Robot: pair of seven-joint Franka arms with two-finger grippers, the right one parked.
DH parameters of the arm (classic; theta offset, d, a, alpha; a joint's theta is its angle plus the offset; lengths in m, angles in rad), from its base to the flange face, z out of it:
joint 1: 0 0.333 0 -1.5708
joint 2: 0 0 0 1.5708
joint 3: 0 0.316 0.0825 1.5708
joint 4: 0 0 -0.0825 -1.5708
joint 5: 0 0.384 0 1.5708
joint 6: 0 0 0.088 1.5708
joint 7: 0 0.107 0 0
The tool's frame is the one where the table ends.
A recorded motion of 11 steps. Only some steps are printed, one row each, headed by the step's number.
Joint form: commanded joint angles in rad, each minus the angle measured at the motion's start. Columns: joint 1, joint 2, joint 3, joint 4, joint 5, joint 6, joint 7.
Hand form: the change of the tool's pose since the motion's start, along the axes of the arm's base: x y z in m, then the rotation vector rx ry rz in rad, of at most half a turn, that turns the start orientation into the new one. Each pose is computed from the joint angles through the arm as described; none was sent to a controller.
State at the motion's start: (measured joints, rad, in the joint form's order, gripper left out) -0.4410 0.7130 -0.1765 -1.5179 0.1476 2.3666 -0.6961
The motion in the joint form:
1: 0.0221 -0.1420 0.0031 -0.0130 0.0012 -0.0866 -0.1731
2: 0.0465 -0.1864 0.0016 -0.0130 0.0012 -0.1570 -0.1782
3: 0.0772 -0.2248 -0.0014 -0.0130 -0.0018 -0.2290 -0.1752
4: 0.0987 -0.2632 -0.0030 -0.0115 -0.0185 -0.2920 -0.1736
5: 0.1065 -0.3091 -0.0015 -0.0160 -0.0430 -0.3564 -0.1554
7: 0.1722 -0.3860 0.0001 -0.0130 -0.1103 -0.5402 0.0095
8: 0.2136 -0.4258 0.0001 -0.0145 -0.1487 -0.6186 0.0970
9: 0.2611 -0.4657 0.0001 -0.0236 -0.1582 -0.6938 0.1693
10: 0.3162 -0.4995 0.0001 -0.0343 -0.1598 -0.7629 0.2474
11: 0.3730 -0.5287 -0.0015 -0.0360 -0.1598 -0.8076 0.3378
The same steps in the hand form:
1: 0.0045 0.0192 0.0863 -0.0221 -0.0357 0.1949
2: 0.0071 0.0378 0.1104 0.0022 -0.0214 0.2256
3: 0.0099 0.0597 0.1301 0.0285 0.0015 0.2551
4: 0.0090 0.0758 0.1512 0.0379 0.0248 0.2830
5: 0.0013 0.0852 0.1739 0.0446 0.0509 0.2846
7: -0.0066 0.1331 0.2095 0.0732 0.1606 0.2064
8: -0.0113 0.1596 0.2279 0.0656 0.2090 0.1647
9: -0.0165 0.1913 0.2428 0.0784 0.2490 0.1376
10: -0.0209 0.2269 0.2534 0.0919 0.2896 0.1112
11: -0.0231 0.2610 0.2669 0.0915 0.3037 0.0739

